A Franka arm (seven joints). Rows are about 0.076 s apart.
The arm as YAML. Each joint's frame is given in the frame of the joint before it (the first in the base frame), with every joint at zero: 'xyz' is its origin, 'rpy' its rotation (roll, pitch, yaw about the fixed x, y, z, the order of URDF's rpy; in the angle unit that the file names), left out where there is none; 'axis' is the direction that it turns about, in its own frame. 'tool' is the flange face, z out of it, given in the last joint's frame.
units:
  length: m
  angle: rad
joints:
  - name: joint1
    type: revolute
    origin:
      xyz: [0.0, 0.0, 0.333]
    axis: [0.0, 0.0, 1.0]
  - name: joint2
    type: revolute
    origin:
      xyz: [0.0, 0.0, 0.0]
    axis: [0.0, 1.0, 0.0]
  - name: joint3
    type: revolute
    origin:
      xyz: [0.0, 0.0, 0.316]
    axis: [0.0, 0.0, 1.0]
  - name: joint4
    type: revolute
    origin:
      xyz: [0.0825, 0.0, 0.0]
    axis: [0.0, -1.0, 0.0]
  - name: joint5
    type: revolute
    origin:
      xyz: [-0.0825, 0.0, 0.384]
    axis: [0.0, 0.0, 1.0]
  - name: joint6
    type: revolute
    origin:
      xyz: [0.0, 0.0, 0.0]
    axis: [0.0, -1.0, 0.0]
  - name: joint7
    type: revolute
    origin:
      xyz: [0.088, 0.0, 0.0]
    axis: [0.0, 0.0, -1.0]
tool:
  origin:
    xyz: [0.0, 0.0, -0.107]
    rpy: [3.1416, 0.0, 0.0]
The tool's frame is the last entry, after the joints.
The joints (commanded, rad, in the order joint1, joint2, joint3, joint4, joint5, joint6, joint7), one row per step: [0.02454 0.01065 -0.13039 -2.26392 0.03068 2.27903 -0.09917]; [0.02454 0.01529 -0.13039 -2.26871 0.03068 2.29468 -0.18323]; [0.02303 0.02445 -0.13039 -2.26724 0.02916 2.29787 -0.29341]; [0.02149 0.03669 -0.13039 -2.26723 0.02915 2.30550 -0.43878]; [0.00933 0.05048 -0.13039 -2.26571 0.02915 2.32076 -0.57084]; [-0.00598 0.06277 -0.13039 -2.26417 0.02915 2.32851 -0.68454]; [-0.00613 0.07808 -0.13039 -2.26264 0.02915 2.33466 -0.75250]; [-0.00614 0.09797 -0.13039 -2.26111 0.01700 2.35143 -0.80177]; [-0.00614 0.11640 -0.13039 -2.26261 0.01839 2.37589 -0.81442]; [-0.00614 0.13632 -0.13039 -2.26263 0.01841 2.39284 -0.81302]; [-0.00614 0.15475 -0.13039 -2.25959 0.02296 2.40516 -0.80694]
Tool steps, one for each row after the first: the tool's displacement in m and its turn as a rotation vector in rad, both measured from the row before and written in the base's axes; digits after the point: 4 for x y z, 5 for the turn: [0.0003 -0.0001 -0.0031 -0.00242 -0.00784 0.08369]; [0.0008 -0.0009 -0.0038 -0.00311 0.00259 0.10958]; [0.0009 -0.0009 -0.0057 -0.00215 0.00216 0.14368]; [0.0015 -0.0066 -0.0052 -0.00315 -0.00486 0.11965]; [0.0003 -0.0082 -0.0051 -0.00199 0.00158 0.09828]; [0.0011 -0.0002 -0.0068 -0.00109 0.00690 0.06775]; [0.0020 -0.0005 -0.0083 -0.01093 0.00278 0.05772]; [0.0018 -0.0003 -0.0082 -0.00228 -0.00441 0.01167]; [0.0012 -0.0003 -0.0090 -0.00238 0.00317 -0.00135]; [0.0017 -0.0003 -0.0074 0.00083 0.00274 -0.00933]
